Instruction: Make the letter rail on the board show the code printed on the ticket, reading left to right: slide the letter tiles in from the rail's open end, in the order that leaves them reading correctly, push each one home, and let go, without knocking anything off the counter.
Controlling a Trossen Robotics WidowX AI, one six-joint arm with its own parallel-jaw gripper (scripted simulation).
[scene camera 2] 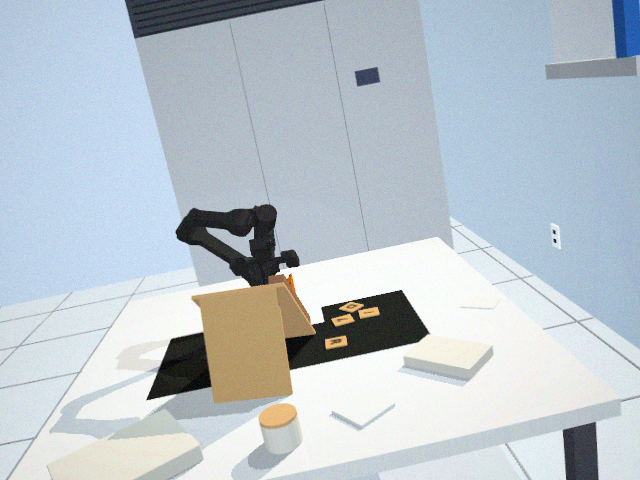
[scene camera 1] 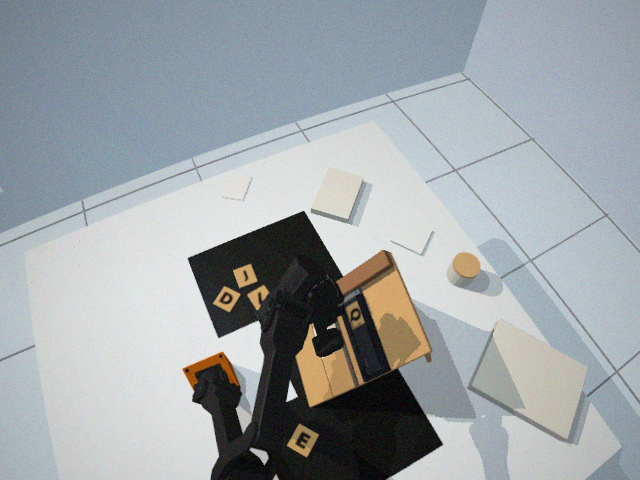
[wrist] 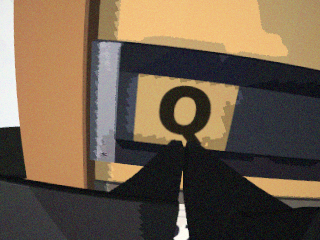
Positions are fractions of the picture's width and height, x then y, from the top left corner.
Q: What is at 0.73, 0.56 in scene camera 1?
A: A lidded jar.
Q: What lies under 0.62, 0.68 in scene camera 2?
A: A black mat.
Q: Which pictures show my gripper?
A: Scene camera 2, scene camera 1 and the wrist view: all of them.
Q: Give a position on a pale box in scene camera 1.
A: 0.81, 0.78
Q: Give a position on a tan sloped board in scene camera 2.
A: At 0.38, 0.69
